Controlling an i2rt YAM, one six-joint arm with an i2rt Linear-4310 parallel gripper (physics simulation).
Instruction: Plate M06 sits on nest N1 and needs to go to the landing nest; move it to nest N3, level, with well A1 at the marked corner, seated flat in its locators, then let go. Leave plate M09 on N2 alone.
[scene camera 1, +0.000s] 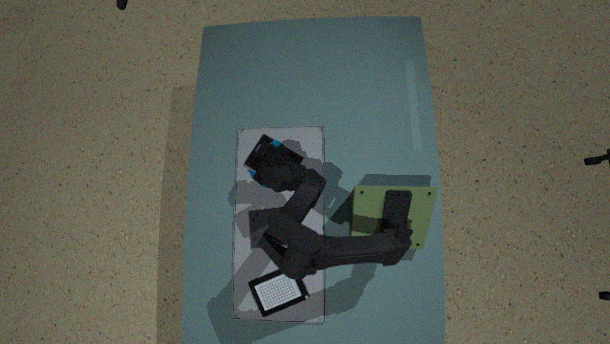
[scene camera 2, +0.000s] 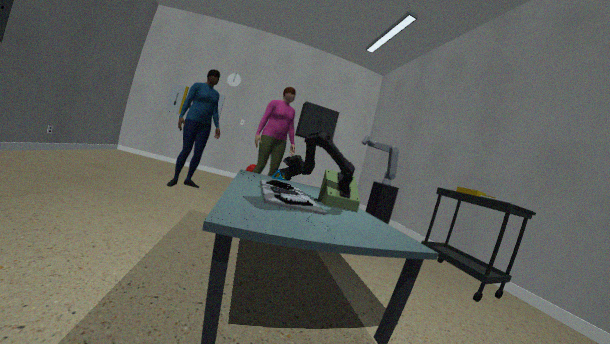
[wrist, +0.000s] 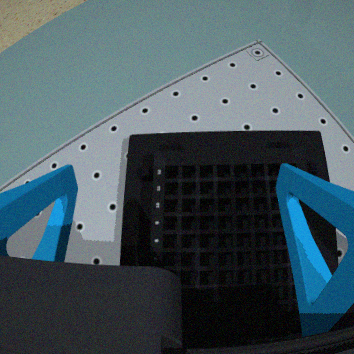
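Note:
A black plate with a grid of wells (scene camera 1: 260, 152) (wrist: 225, 220) sits at the far end of the pale perforated board (scene camera 1: 310, 137) (wrist: 210, 95). Its label is not readable, nor are the nest labels. My gripper (scene camera 1: 263, 158) (wrist: 176, 175) is open above it with blue fingers. In the wrist view, the left finger is over the board outside the plate's left edge, and the right finger overlaps the plate's right part. A white plate (scene camera 1: 279, 292) sits in a black nest at the board's near end. A dark nest-like shape (scene camera 1: 257, 220) lies mid-board, partly hidden by the arm.
The arm rises from a green base block (scene camera 1: 367, 200) (scene camera 2: 330, 197) at the right of the blue-green table (scene camera 1: 300, 65) (scene camera 2: 300, 232). Its links cross over the middle of the board. Two people (scene camera 2: 200, 107) (scene camera 2: 277, 120) stand beyond the table. A dark cart (scene camera 2: 500, 201) stands at the right.

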